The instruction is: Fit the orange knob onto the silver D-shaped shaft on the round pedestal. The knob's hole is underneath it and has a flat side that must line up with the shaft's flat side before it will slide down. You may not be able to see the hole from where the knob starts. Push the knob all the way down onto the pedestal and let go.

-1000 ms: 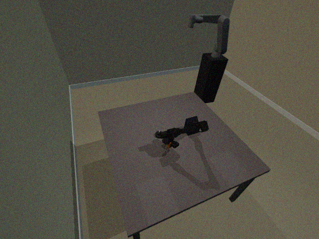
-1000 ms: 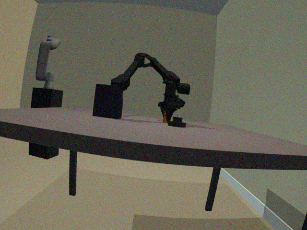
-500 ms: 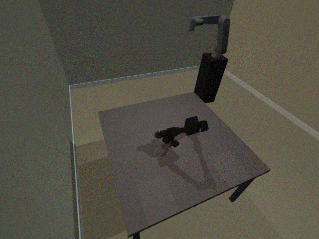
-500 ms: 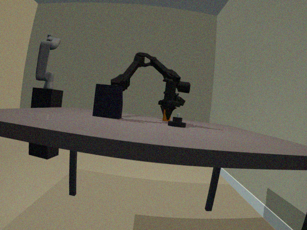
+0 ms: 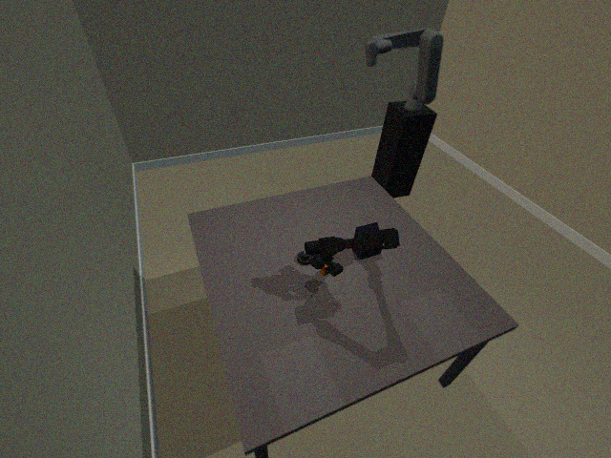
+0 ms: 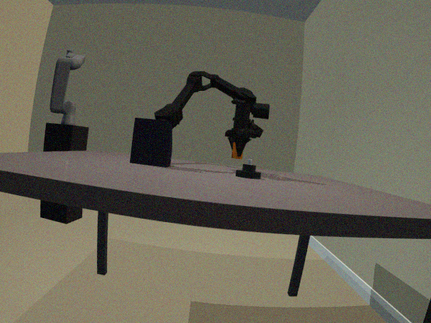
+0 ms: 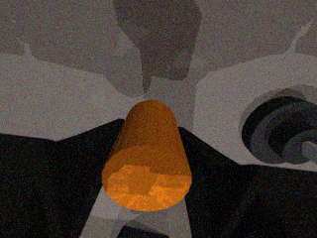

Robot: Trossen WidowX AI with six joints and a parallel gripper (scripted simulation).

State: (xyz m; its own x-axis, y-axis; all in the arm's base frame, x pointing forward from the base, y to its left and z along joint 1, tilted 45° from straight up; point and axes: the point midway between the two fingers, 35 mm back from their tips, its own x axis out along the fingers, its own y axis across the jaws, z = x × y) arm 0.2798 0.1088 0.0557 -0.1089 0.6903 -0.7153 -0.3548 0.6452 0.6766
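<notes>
Right now the round pedestal is 50 mm ahead of my gripper tip, 150 mm to the right of it and 30 mm below it. The rest, counted from my gripper tip: orange knob (30 mm above).
</notes>
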